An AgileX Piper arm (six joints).
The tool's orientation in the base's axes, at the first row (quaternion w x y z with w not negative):
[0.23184 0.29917 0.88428 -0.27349]
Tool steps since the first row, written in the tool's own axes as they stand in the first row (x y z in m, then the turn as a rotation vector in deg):
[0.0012 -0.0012 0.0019 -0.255 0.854 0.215]
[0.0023 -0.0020 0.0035 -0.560 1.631 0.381]
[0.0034 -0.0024 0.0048 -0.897 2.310 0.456]
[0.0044 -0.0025 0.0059 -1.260 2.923 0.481]
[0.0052 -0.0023 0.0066 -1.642 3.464 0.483]
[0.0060 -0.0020 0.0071 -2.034 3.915 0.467]
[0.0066 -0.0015 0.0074 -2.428 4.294 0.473]
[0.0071 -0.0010 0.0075 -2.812 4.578 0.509]
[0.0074 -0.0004 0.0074 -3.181 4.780 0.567]
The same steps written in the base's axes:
[-0.0012 -0.0015 -0.0017 0.795 0.337 -0.308]
[-0.0021 -0.0026 -0.0032 1.563 0.633 -0.524]
[-0.0028 -0.0032 -0.0047 2.268 0.906 -0.621]
[-0.0033 -0.0036 -0.0060 2.935 1.156 -0.643]
[-0.0036 -0.0036 -0.0071 3.563 1.365 -0.612]
[-0.0038 -0.0033 -0.0080 4.134 1.520 -0.531]
[-0.0039 -0.0030 -0.0088 4.665 1.612 -0.440]
[-0.0039 -0.0025 -0.0093 5.135 1.626 -0.344]
[-0.0037 -0.0019 -0.0096 5.545 1.577 -0.245]

